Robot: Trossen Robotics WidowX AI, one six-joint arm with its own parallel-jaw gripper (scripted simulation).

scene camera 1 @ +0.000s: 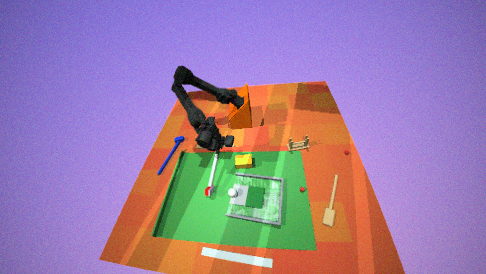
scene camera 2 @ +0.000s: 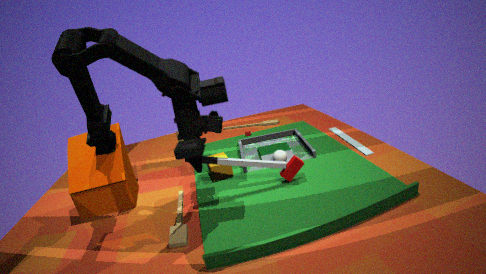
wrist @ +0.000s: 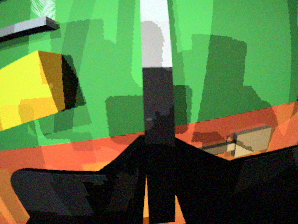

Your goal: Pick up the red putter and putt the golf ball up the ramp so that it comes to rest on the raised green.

Scene:
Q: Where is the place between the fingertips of my gripper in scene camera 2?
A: At 199,171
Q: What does my gripper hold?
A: A red putter.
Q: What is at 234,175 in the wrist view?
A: My gripper.

